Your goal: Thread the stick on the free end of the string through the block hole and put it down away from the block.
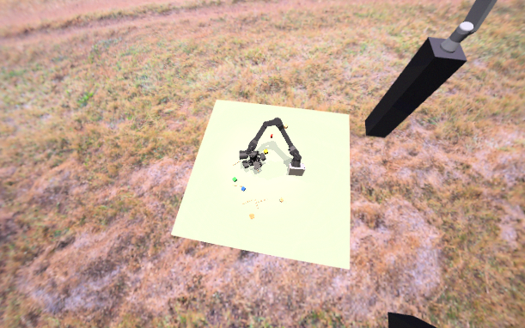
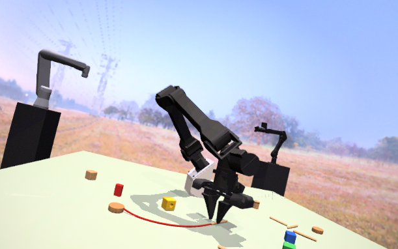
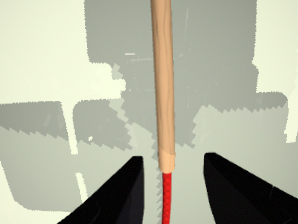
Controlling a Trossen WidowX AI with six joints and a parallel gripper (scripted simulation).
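Now: the thin wooden stick 10 mm to the left of my gripper tip, 10 mm below it and 10 mm behind it. Also, from my gripper tip: yellow block: 130 mm to the right, 70 mm behind; then green cube: 150 mm to the left, 140 mm ahead; then blue cube: 220 mm to the left, 50 mm ahead.
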